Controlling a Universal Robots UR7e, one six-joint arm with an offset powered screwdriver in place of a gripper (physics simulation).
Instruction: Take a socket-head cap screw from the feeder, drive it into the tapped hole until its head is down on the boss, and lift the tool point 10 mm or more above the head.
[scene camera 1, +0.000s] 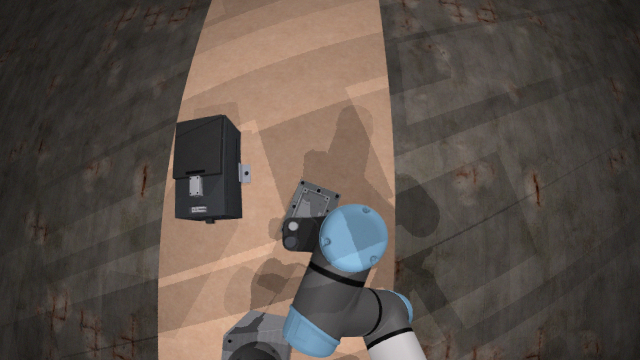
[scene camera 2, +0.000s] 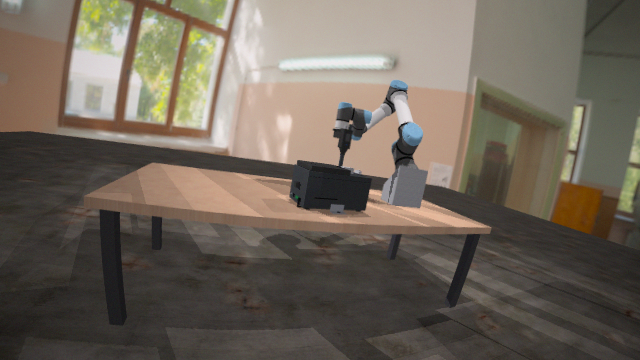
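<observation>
The screw feeder (scene camera 1: 200, 150) (scene camera 2: 330, 189) is a black box on the table, at the left in scene camera 1. The grey metal workpiece (scene camera 1: 310, 185) has a raised rectangular frame and several dark holes; the arm and tool cover its near end. My screwdriver (scene camera 1: 302, 234) (scene camera 2: 342, 154) points down over that near end in scene camera 1, to the right of the feeder. In scene camera 2 its lower tip is hidden behind the feeder's top edge. The tapped hole, the boss and any screw at the bit cannot be made out, nor can the gap below the tip.
The arm's wrist (scene camera 1: 354, 238) (scene camera 2: 344, 114) stands right beside the tool. The grey arm base (scene camera 1: 235, 334) (scene camera 2: 407, 187) is on the table (scene camera 1: 300, 65) (scene camera 2: 200, 200) near the bottom edge of scene camera 1. A small metal bracket (scene camera 1: 245, 173) (scene camera 2: 337, 208) juts from the feeder's side.
</observation>
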